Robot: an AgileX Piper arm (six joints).
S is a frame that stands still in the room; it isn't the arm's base.
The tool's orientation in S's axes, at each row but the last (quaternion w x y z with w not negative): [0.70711, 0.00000, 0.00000, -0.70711]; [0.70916, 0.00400, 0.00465, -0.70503]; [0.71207, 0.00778, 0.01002, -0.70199]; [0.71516, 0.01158, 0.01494, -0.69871]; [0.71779, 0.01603, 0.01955, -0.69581]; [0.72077, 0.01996, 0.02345, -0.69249]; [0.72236, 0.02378, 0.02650, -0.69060]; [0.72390, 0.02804, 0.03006, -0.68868]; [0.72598, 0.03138, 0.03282, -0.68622]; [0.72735, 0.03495, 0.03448, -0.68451]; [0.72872, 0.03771, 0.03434, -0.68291]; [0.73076, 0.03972, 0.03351, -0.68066]
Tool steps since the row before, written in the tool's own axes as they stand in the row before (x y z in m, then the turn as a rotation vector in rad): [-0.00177, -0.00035, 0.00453, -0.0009, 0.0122, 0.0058]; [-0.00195, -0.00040, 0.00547, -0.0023, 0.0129, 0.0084]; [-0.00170, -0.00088, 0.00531, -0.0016, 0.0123, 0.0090]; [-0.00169, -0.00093, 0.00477, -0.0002, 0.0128, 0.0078]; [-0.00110, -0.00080, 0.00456, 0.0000, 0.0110, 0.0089]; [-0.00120, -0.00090, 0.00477, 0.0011, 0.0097, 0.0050]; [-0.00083, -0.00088, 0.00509, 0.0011, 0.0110, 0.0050]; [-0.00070, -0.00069, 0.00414, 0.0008, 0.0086, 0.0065]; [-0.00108, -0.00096, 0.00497, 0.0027, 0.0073, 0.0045]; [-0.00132, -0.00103, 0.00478, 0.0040, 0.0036, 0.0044]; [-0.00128, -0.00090, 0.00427, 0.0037, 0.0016, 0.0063]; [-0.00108, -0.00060, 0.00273, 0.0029, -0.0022, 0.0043]
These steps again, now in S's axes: [-0.00035, 0.00177, 0.00453, 0.0122, 0.0009, 0.0058]; [-0.00041, 0.00188, 0.00549, 0.0129, 0.0023, 0.0084]; [-0.00089, 0.00155, 0.00535, 0.0123, 0.0015, 0.0090]; [-0.00094, 0.00149, 0.00483, 0.0128, 0.0002, 0.0077]; [-0.00081, 0.00084, 0.00461, 0.0110, -0.0001, 0.0088]; [-0.00092, 0.00087, 0.00484, 0.0098, -0.0010, 0.0049]; [-0.00089, 0.00043, 0.00514, 0.0111, -0.0010, 0.0049]; [-0.00070, 0.00032, 0.00418, 0.0087, -0.0009, 0.0064]; [-0.00100, 0.00057, 0.00505, 0.0075, -0.0027, 0.0042]; [-0.00110, 0.00078, 0.00488, 0.0038, -0.0042, 0.0040]; [-0.00099, 0.00078, 0.00437, 0.0018, -0.0042, 0.0059]; [-0.00069, 0.00075, 0.00282, -0.0020, -0.0035, 0.0040]
